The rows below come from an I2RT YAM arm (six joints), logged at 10 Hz.
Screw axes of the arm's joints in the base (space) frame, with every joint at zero. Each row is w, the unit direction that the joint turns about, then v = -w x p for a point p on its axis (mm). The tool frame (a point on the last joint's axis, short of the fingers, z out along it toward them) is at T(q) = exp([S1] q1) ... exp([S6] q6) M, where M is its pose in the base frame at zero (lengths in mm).
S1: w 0 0 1 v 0.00 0.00 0.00
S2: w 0 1 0 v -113.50 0.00 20.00
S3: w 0 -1 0 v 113.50 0.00 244.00
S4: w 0 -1 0 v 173.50 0.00 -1.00
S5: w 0 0 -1 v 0.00 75.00 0.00
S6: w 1 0 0 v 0.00 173.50 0.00
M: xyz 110.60 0.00 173.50 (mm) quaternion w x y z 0.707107 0 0.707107 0
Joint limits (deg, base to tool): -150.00..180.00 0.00..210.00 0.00..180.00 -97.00..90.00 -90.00..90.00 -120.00..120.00
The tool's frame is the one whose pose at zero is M.
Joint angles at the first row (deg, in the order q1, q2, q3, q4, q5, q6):
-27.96, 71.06, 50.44, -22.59, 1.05, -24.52
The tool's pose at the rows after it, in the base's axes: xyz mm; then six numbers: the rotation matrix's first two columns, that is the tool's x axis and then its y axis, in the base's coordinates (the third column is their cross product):
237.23 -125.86 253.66 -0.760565 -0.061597 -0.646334 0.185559 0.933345 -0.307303
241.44 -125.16 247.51 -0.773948 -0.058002 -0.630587 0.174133 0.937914 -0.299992
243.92 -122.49 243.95 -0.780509 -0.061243 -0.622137 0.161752 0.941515 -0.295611
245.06 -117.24 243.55 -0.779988 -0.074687 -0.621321 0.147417 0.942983 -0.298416
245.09 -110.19 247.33 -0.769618 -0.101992 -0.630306 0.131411 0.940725 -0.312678
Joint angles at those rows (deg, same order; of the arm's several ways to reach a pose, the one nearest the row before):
-27.77, 72.44, 50.71, -22.59, 1.32, -24.14
-27.21, 73.85, 50.71, -22.59, 1.48, -23.93
-26.46, 74.44, 50.54, -22.59, 1.58, -23.75
-25.32, 74.15, 50.23, -22.54, 1.90, -23.66
-23.88, 72.99, 49.94, -22.29, 2.45, -23.91

